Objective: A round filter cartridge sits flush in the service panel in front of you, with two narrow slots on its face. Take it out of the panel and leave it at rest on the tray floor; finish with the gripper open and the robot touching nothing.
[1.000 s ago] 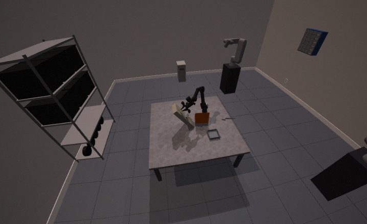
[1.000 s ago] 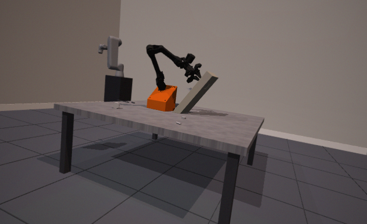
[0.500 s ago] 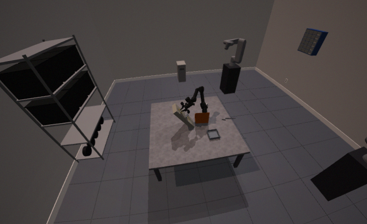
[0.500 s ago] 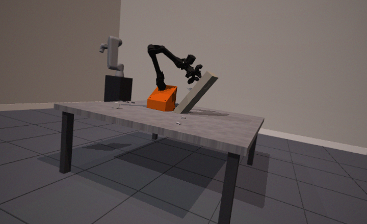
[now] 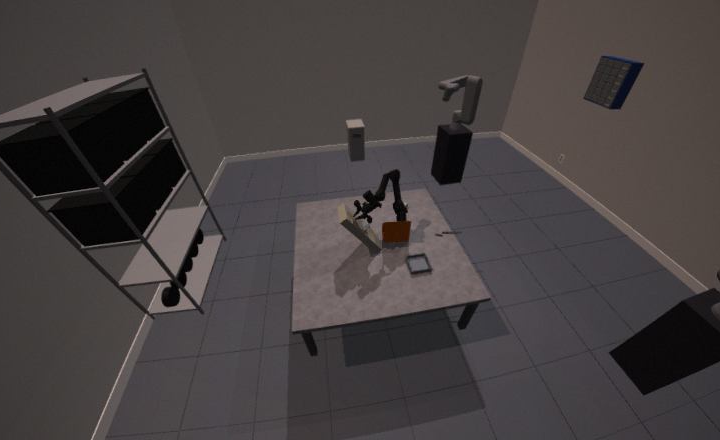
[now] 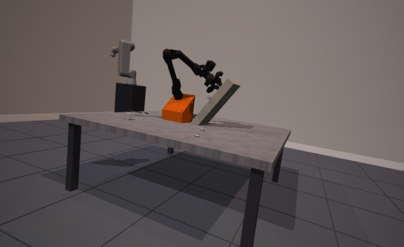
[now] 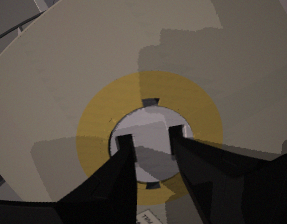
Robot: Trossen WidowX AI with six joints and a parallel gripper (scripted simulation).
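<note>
Right now the round filter cartridge is 1 cm ahead of my gripper tip and 1 cm below it. From my gripper tip the other things lie so: grey tray: 41 cm behind, 31 cm to the left, 27 cm below.
</note>
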